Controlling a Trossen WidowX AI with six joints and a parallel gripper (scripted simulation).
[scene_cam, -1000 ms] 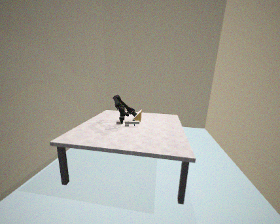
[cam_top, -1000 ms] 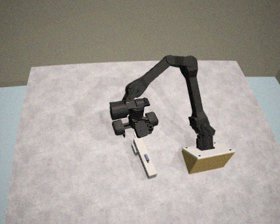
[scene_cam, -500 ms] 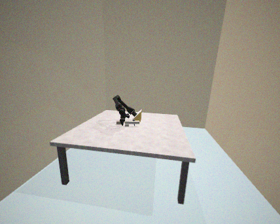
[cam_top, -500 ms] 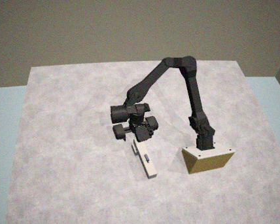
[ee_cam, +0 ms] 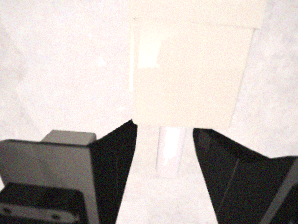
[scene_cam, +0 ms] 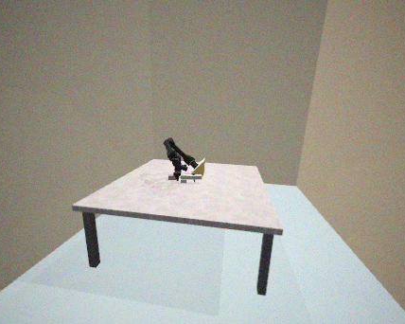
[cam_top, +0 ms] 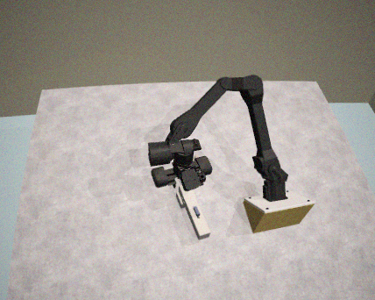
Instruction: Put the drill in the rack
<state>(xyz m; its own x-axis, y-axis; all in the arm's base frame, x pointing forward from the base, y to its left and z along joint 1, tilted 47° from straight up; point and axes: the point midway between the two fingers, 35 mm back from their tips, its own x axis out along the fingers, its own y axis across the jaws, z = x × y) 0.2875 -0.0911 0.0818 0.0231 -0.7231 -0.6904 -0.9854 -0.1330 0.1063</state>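
My gripper tip is 1 cm past the drill, 5 cm to the right of it and 3 cm below it. From my gripper tip the other things lie so: rack: 6 cm behind, 7 cm to the right; then blue key: 2 cm behind, 14 cm to the left, 3 cm above; then holder block: 2 cm behind, 11 cm to the left, 2 cm above.
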